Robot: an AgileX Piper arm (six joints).
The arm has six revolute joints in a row. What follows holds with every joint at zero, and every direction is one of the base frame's. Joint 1 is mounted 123 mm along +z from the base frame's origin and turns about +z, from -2.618 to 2.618 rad. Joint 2 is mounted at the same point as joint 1 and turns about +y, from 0 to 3.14 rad. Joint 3 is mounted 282.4 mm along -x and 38.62 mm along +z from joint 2 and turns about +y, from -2.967 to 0 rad. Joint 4 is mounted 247.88 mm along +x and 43.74 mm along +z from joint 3 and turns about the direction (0.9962, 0, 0.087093), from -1.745 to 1.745 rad. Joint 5 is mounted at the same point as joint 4 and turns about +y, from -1.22 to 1.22 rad. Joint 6 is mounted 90.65 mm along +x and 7.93 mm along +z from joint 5 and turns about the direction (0.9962, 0, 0.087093), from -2.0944 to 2.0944 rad. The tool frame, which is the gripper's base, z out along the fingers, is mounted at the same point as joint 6; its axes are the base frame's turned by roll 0, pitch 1.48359 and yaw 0 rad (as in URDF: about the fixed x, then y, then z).
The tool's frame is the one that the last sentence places.
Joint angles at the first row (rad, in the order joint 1, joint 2, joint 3, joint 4, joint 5, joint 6):
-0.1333, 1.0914, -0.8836, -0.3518, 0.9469, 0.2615
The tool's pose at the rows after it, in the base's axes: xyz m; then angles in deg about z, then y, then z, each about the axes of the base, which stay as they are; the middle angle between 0 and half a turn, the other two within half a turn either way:
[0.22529 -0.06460 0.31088 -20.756 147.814 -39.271]
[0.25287 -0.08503 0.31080 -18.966 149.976 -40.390]
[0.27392 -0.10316 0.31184 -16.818 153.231 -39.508]
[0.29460 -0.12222 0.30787 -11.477 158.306 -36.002]
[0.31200 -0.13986 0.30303 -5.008 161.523 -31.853]
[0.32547 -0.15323 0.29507 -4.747 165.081 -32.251]
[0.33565 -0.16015 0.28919 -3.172 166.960 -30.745]
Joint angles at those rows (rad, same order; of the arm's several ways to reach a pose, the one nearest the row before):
-0.1787, 1.2209, -0.9920, -0.3231, 0.9514, 0.2689
-0.2492, 1.3436, -1.1003, -0.2734, 0.9540, 0.2311
-0.3080, 1.4454, -1.2114, -0.2012, 0.9955, 0.1610
-0.3659, 1.5579, -1.3298, -0.1098, 1.0656, 0.0976
-0.4091, 1.6539, -1.4320, -0.0516, 1.1174, 0.0746
-0.4315, 1.7380, -1.5155, -0.0365, 1.1775, 0.0582
-0.4399, 1.7935, -1.5709, -0.0233, 1.2089, 0.0472

